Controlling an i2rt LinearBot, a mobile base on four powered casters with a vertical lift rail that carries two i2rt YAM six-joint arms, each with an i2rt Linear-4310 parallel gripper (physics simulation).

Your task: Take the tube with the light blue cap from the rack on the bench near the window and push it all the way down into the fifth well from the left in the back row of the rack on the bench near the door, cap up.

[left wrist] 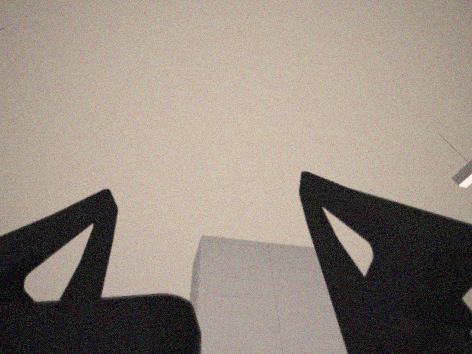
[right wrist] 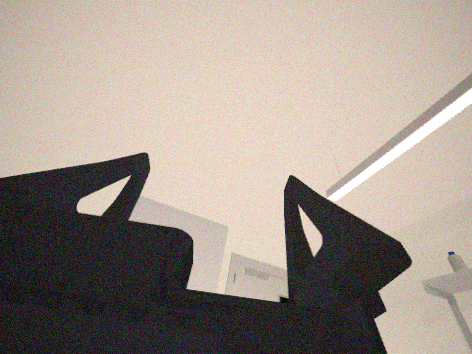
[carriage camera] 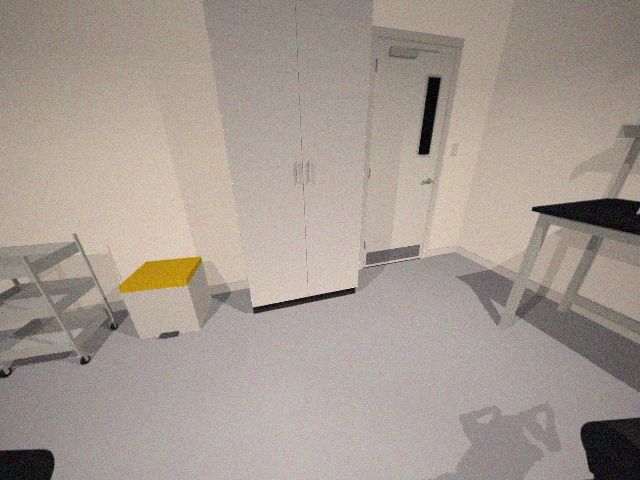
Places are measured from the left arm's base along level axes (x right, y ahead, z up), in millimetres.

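Pixels of known places: left gripper, fingertip midpoint: [left wrist: 207,190]; right gripper, fingertip midpoint: [right wrist: 218,171].
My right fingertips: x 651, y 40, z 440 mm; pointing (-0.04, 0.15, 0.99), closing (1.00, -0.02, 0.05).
Observation:
Behind a point stands the place of what it marks.
My left gripper [left wrist: 207,190] @[x -8, y 42, z 441 mm] is open and empty, its fingers tipped up against the upper wall and ceiling. My right gripper [right wrist: 218,171] @[x 651, y 40, z 440 mm] is open and empty, also pointing up. A bench [carriage camera: 540,227] @[x 1685, y 1126, z -53 mm] with a black top and grey legs stands at the right edge of the carriage view, to the right of the door [carriage camera: 398,155] @[x 1151, y 2160, z 329 mm]; part of it shows, and a small bit of something white is cut off at the picture's edge on its top. The tube with the light blue cap and both racks do not show in these views.
A tall grey cabinet [carriage camera: 330,217] @[x 450, y 1518, z -75 mm] stands left of the door. A white bin with a yellow lid [carriage camera: 162,273] @[x -771, y 1330, z -402 mm] and a wheeled cart [carriage camera: 51,304] @[x -1160, y 970, z -372 mm] stand at the left. A blue-capped bottle [right wrist: 456,262] @[x 2245, y 1088, z 1069 mm] stands on a high shelf [right wrist: 447,284] @[x 2223, y 1202, z 957 mm]. A ceiling light [right wrist: 400,152] @[x 1434, y 460, z 1225 mm] hangs above.

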